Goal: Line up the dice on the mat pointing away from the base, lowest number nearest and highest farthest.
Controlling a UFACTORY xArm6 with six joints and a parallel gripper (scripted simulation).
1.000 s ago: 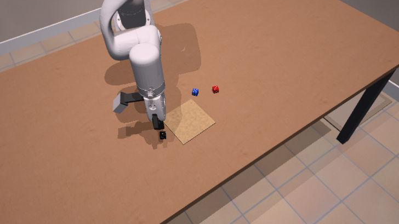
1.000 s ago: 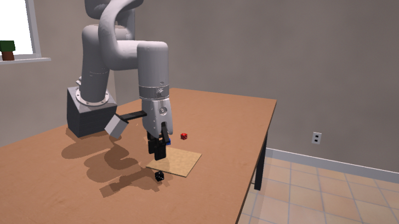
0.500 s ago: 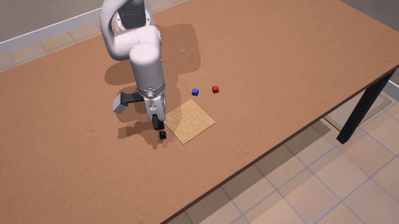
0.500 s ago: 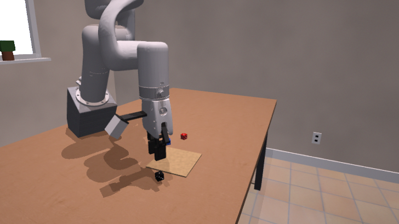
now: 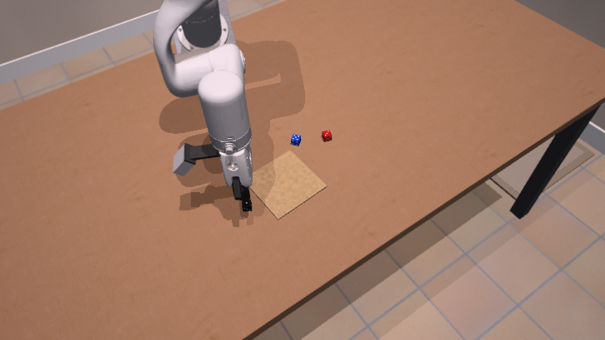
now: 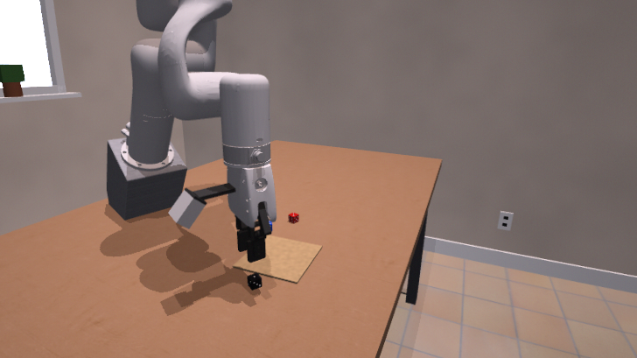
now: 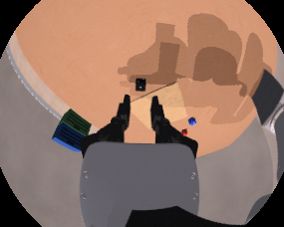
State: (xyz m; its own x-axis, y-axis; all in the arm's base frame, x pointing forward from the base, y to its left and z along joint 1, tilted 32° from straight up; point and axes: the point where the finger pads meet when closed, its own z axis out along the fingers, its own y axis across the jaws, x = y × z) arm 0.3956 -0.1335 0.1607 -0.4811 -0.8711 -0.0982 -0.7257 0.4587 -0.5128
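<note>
Right now the black die is 8 cm below my hand. From my hand the other things lie so: red die (4 cm behind, 27 cm to the left, 8 cm below); then tan mat (11 cm to the left, 8 cm below); then blue die (8 cm behind, 20 cm to the left, 8 cm below).
</note>
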